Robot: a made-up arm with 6 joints. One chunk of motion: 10 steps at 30 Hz.
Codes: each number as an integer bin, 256 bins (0 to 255) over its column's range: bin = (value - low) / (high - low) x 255, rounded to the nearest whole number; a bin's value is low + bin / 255 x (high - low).
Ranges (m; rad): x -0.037..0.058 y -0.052..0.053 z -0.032..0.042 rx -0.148..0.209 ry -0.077..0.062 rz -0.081..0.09
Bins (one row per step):
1: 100 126 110 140 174 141
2: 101 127 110 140 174 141
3: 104 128 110 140 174 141
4: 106 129 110 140 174 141
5: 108 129 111 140 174 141
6: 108 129 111 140 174 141
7: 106 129 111 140 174 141
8: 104 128 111 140 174 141
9: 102 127 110 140 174 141
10: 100 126 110 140 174 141
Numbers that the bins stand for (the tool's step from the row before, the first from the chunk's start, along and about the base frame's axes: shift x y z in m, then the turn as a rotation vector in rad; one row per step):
1: 0.00025 -0.00012 -0.00008 0.04800 0.01785 0.01355
2: 0.00063 0.00029 -0.00008 0.04800 0.01785 0.01355
3: 0.00175 0.00071 -0.00008 0.04800 0.01785 0.01355
4: 0.00249 0.00112 -0.00008 0.04800 0.01785 0.01355
5: 0.00324 0.00112 0.00021 0.04800 0.01785 0.01355
6: 0.00324 0.00112 0.00021 0.04800 0.01785 0.01355
7: 0.00249 0.00112 0.00021 0.04800 0.01785 0.01355
8: 0.00175 0.00071 0.00021 0.04800 0.01785 0.01355
9: 0.00100 0.00029 -0.00008 0.04800 0.01785 0.01355
10: 0.00025 -0.00012 -0.00008 0.04800 0.01785 0.01355

